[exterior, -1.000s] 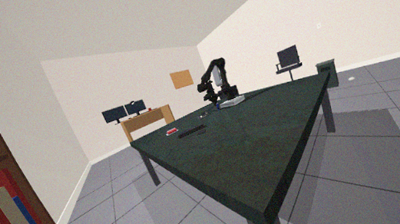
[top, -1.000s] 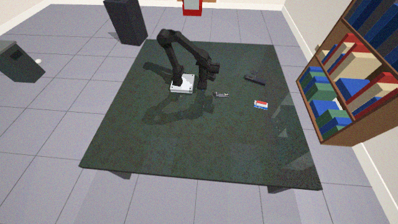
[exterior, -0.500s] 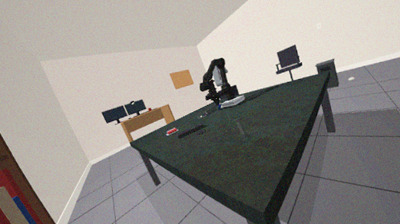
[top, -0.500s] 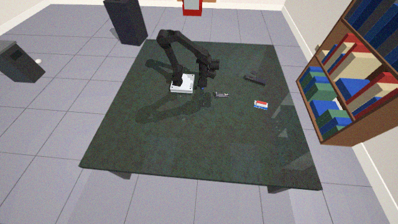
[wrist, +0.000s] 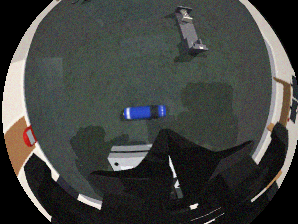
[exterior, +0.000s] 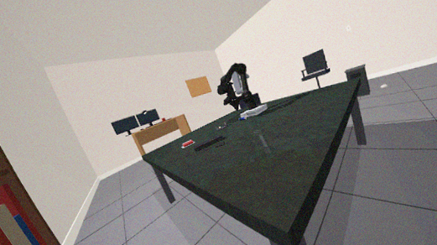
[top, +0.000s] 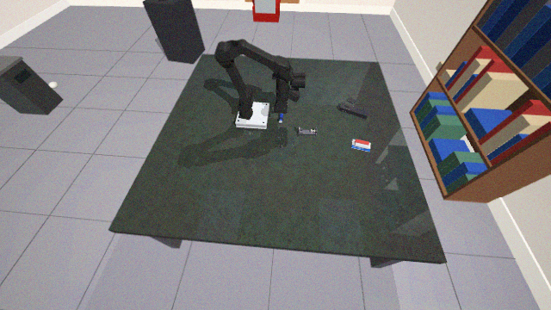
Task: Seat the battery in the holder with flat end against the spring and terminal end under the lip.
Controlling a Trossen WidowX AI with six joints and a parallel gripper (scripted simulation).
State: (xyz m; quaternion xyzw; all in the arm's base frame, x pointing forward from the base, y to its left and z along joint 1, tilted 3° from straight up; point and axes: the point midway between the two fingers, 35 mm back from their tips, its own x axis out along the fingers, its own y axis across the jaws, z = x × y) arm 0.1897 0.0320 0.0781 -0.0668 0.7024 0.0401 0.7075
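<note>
Now: the blue battery 7 cm below my gripper tip and 2 cm to the left of it. The rest, counted from my gripper tip: blue card: 43 cm ahead, 7 cm to the right, 7 cm below; long black bar: 39 cm ahead, 17 cm to the left, 6 cm below.
</note>
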